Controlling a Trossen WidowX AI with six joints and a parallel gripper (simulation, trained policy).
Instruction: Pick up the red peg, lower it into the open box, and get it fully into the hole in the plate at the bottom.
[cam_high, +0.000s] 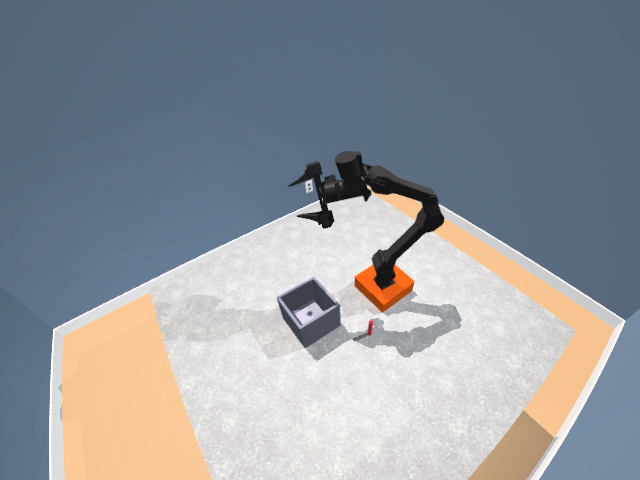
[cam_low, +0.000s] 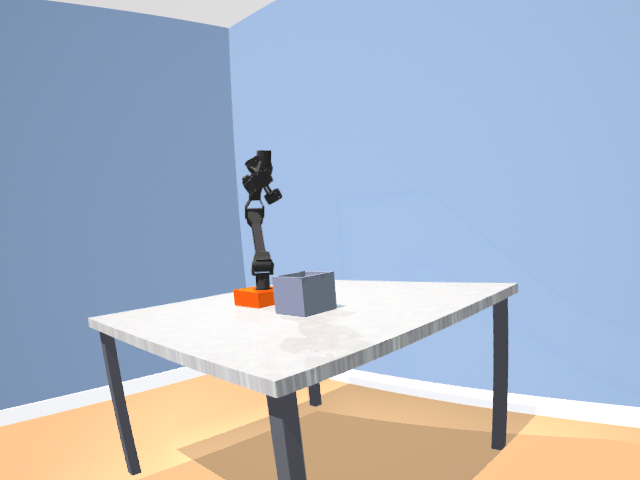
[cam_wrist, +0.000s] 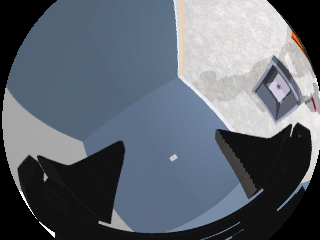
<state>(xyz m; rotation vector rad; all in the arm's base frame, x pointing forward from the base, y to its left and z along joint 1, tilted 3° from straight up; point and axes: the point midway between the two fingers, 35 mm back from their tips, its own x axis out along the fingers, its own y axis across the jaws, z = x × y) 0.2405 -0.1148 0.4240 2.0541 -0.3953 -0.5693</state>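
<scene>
Right now the red peg is 130 mm behind my gripper tip, 260 mm to the left of it and 430 mm below it.
</scene>
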